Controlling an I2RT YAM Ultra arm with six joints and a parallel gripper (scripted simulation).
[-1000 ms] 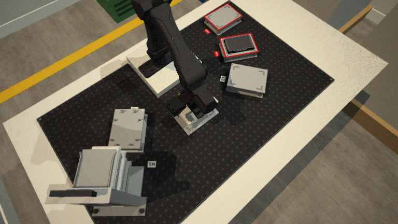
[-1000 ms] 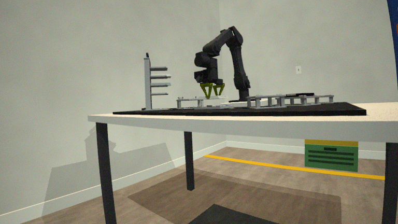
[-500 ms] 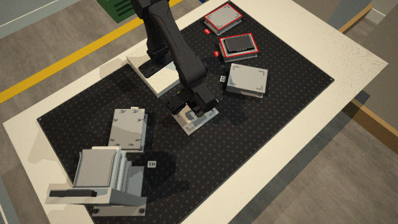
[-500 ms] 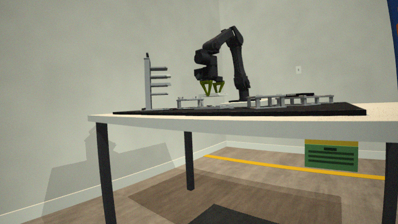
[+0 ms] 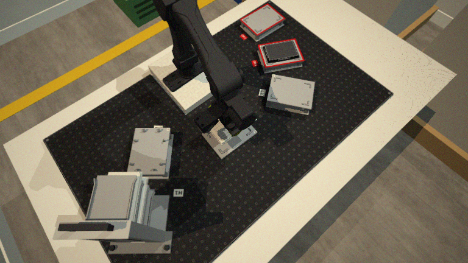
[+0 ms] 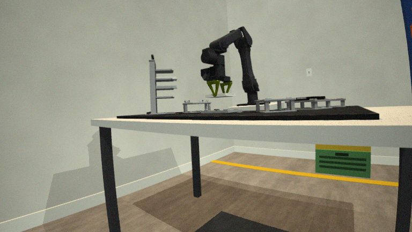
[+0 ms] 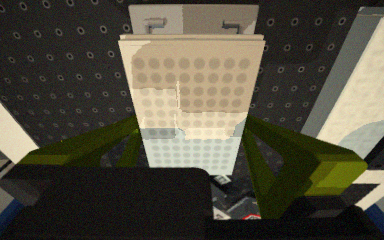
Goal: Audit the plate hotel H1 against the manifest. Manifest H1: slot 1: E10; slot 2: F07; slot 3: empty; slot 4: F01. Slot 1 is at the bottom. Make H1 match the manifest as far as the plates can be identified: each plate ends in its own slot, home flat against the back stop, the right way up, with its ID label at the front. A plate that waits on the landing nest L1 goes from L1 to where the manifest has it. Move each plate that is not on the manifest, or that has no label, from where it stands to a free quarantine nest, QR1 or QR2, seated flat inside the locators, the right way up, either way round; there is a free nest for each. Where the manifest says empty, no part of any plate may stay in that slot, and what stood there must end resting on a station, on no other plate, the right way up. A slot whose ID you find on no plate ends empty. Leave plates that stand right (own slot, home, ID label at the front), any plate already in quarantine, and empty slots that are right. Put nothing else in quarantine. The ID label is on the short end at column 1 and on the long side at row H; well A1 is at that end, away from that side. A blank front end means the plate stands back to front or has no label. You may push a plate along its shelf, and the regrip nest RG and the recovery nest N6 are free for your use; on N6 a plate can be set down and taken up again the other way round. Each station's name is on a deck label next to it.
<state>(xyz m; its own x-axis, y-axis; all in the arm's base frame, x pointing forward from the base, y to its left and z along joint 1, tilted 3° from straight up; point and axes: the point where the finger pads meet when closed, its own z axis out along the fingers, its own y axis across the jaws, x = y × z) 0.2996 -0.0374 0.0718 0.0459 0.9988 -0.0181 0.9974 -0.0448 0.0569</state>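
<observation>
Now: hand 80 mm above the recovery nest N6. Also, from my hand: N6 deck label (110 mm to the left, 90 mm below); A1 mark (60 mm ahead, 70 mm to the left, 70 mm below); white well plate (right at my hand).
</observation>
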